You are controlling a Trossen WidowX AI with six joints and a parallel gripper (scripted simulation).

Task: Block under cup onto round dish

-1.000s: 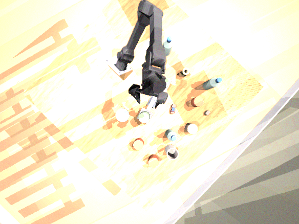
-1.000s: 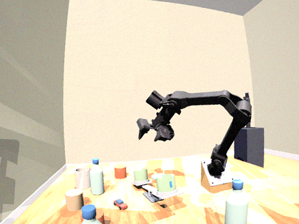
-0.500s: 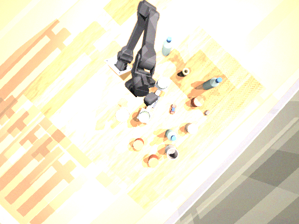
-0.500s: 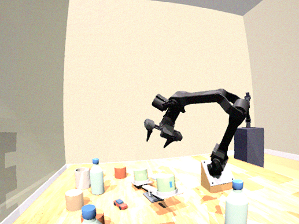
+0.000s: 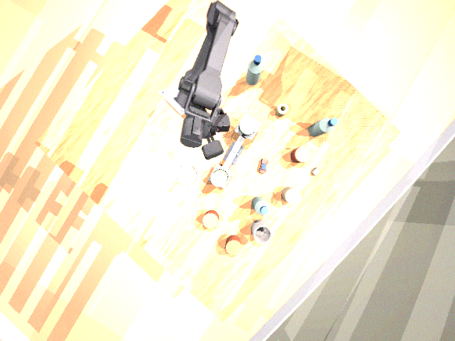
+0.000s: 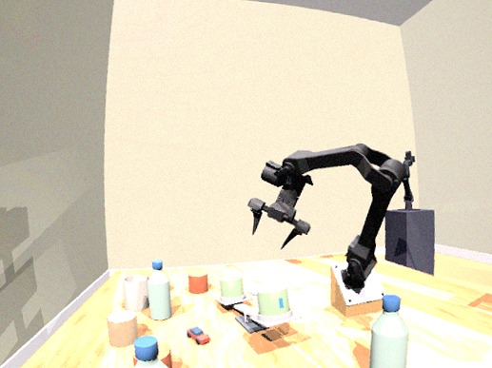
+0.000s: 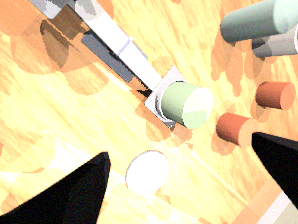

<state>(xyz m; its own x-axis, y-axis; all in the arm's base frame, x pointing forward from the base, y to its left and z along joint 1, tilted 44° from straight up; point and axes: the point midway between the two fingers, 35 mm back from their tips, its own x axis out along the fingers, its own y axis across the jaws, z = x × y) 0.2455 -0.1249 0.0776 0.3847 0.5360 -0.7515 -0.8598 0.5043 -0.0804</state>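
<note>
Now: gripper tip 10 cm short of the grey block, 6 cm to the left of it and 17 cm above it. Round my gripper tip: round dish: 2 cm behind, 18 cm to the right, 21 cm below; ring: 6 cm ahead, 37 cm to the left, 19 cm below; red toy car: 20 cm ahead, 12 cm to the left, 20 cm below.
</note>
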